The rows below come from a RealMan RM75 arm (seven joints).
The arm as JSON. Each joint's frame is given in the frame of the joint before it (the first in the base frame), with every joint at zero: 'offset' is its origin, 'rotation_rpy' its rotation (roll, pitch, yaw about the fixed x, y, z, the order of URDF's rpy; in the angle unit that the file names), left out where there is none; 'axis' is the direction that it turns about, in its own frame. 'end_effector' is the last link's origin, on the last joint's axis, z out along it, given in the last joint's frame.
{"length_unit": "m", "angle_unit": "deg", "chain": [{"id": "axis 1", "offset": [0.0, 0.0, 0.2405], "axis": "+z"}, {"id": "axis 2", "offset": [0.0, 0.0, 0.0], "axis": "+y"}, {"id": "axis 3", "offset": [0.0, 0.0, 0.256], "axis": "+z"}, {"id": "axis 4", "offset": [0.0, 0.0, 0.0], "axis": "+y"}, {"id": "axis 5", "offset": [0.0, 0.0, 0.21], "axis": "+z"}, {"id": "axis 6", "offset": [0.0, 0.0, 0.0], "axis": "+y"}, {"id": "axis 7", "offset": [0.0, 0.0, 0.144], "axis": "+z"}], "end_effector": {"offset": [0.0, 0.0, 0.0]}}
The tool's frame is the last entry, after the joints.
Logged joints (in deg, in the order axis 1, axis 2, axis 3, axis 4, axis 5, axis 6, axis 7), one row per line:
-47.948 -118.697 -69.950 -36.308 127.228 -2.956 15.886
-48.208 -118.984 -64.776 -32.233 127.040 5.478 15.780
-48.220 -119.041 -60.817 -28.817 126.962 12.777 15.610
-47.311 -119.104 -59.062 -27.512 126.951 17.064 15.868
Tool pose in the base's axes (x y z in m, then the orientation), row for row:
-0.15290 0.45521 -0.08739 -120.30 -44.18 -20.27
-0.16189 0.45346 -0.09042 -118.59 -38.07 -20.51
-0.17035 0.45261 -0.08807 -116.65 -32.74 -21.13
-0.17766 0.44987 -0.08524 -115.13 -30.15 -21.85
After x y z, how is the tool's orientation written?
As a rotation vector, in degrees.
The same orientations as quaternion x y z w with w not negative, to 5 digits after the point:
-0.83945 -0.30828 -0.14144 0.42460
-0.83794 -0.26900 -0.14492 0.45221
-0.83349 -0.23393 -0.15098 0.47726
-0.82813 -0.21687 -0.15717 0.49241

